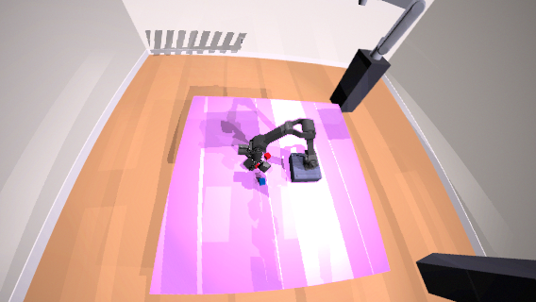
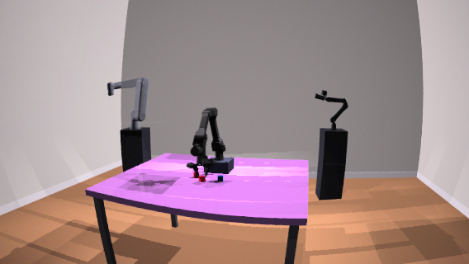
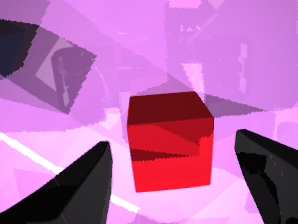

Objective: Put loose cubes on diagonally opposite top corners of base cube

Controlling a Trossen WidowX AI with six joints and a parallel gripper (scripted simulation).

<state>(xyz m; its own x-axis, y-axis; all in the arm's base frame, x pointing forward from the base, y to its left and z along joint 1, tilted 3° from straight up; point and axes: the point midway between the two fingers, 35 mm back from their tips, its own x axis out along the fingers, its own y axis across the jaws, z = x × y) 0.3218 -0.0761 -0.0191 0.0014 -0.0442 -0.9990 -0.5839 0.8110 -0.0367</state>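
Now: gripper tip 20 mm past the blue base cube, 120 mm to the right of it and 10 mm above it.
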